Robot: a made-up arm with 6 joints. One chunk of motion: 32 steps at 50 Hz.
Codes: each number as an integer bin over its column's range. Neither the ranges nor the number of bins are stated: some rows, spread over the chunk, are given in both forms.
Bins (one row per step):
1: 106 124 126 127 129 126
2: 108 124 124 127 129 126
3: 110 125 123 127 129 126
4: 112 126 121 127 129 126
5: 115 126 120 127 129 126
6: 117 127 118 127 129 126
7: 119 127 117 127 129 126
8: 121 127 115 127 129 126
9: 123 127 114 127 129 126
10: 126 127 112 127 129 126
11: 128 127 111 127 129 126
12: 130 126 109 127 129 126
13: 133 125 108 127 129 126
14: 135 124 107 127 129 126
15: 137 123 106 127 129 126
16: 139 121 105 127 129 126
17: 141 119 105 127 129 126
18: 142 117 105 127 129 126
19: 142 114 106 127 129 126
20: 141 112 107 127 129 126
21: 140 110 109 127 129 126
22: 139 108 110 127 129 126
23: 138 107 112 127 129 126
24: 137 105 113 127 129 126
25: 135 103 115 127 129 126
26: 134 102 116 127 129 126
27: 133 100 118 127 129 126
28: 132 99 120 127 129 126
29: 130 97 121 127 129 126
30: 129 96 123 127 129 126
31: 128 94 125 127 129 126
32: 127 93 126 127 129 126
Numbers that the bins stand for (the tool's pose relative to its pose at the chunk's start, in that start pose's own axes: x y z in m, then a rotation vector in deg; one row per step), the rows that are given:
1: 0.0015 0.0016 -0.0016 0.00 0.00 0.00
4: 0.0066 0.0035 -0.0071 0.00 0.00 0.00
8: 0.0144 0.0045 -0.0137 0.00 0.00 0.00
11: 0.0204 0.0045 -0.0181 0.00 0.00 0.00
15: 0.0282 0.0006 -0.0236 0.00 0.00 0.00
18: 0.0325 -0.0053 -0.0247 0.00 0.00 0.00
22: 0.0299 -0.0141 -0.0192 0.00 0.00 0.00
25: 0.0265 -0.0190 -0.0137 0.00 0.00 0.00
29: 0.0222 -0.0249 -0.0071 0.00 0.00 0.00
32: 0.0196 -0.0288 -0.0016 0.00 0.00 0.00
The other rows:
2: 0.0032 0.0016 -0.0038 0.00 0.00 0.00
3: 0.0049 0.0025 -0.0049 0.00 0.00 0.00
5: 0.0092 0.0035 -0.0082 0.00 0.00 0.00
6: 0.0109 0.0045 -0.0104 0.00 0.00 0.00
7: 0.0127 0.0045 -0.0115 0.00 0.00 0.00
9: 0.0161 0.0045 -0.0148 0.00 0.00 0.00
10: 0.0187 0.0045 -0.0170 0.00 0.00 0.00
12: 0.0222 0.0035 -0.0203 0.00 0.00 0.00
13: 0.0247 0.0025 -0.0214 0.00 0.00 0.00
14: 0.0265 0.0016 -0.0225 0.00 0.00 0.00
16: 0.0299 -0.0014 -0.0247 0.00 0.00 0.00
17: 0.0316 -0.0033 -0.0247 0.00 0.00 0.00
19: 0.0325 -0.0082 -0.0236 0.00 0.00 0.00
20: 0.0316 -0.0102 -0.0225 0.00 0.00 0.00
21: 0.0308 -0.0122 -0.0203 0.00 0.00 0.00
23: 0.0291 -0.0151 -0.0170 0.00 0.00 0.00
24: 0.0282 -0.0171 -0.0159 0.00 0.00 0.00
26: 0.0256 -0.0200 -0.0126 0.00 0.00 0.00
27: 0.0247 -0.0220 -0.0104 0.00 0.00 0.00
28: 0.0239 -0.0229 -0.0082 0.00 0.00 0.00
30: 0.0213 -0.0259 -0.0049 0.00 0.00 0.00
31: 0.0204 -0.0278 -0.0027 0.00 0.00 0.00

